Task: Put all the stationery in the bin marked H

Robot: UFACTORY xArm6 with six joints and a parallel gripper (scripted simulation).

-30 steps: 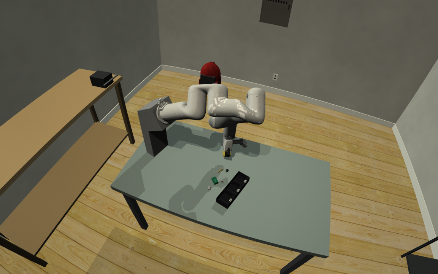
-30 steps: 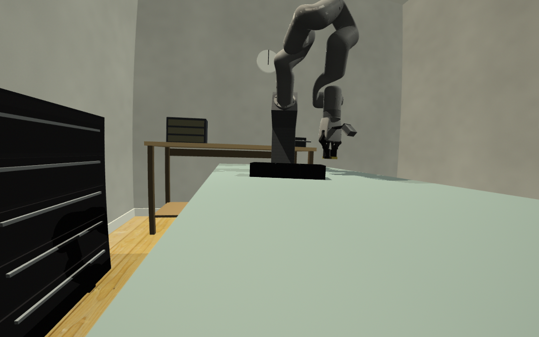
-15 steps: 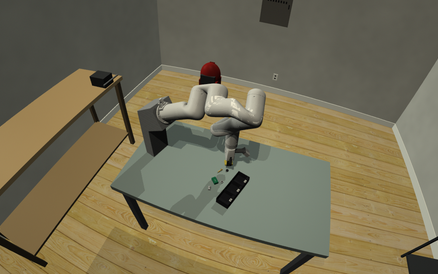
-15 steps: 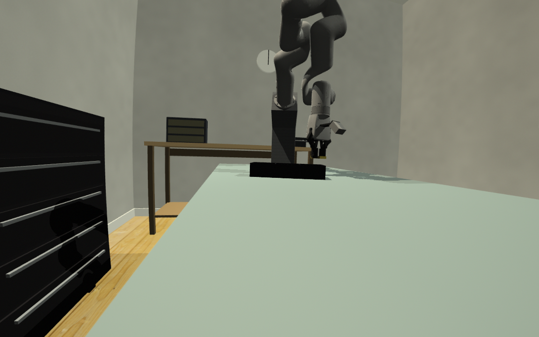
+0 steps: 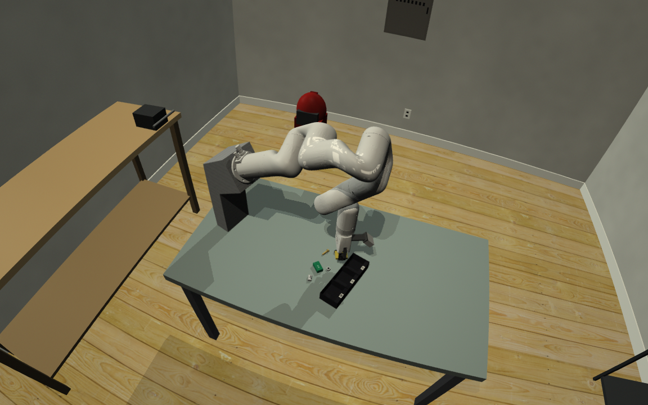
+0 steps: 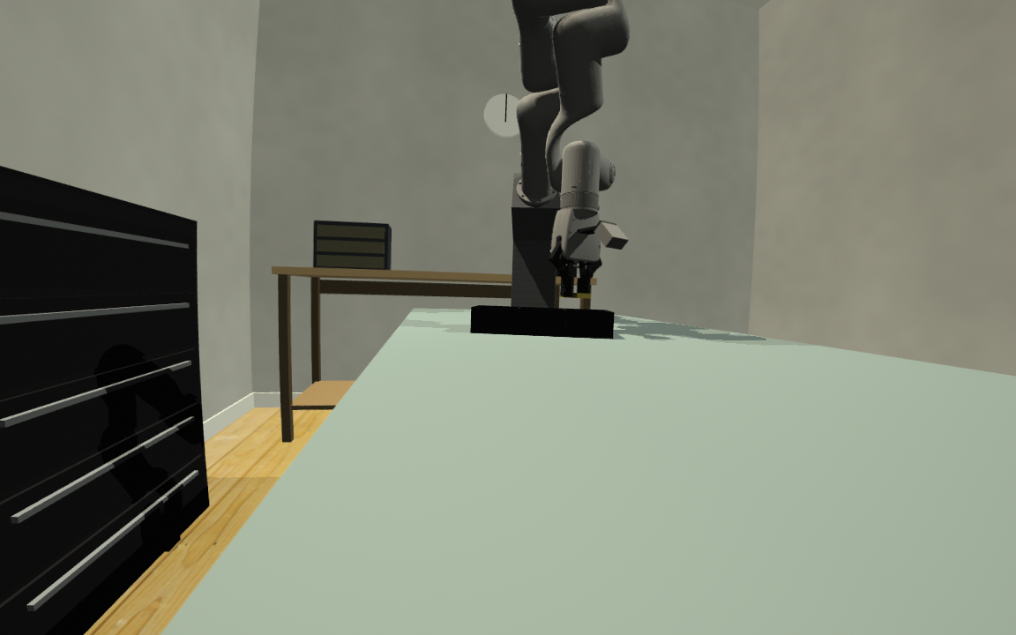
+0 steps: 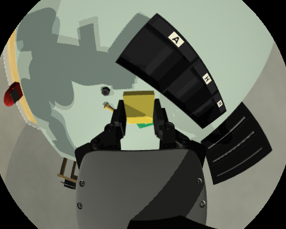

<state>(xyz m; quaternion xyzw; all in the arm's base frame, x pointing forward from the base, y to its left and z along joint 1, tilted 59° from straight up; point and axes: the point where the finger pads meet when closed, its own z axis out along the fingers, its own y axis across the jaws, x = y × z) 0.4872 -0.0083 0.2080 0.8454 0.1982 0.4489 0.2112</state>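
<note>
My hand is 9 cm to the left of the bin rack, 7 cm above it and 4 cm short of it. Also, from my hand: black item 8 cm below, 6 cm to the left, 3 cm behind; then yellow block 2 cm below; then white ring 8 cm below, 4 cm to the right, 4 cm behind.
</note>
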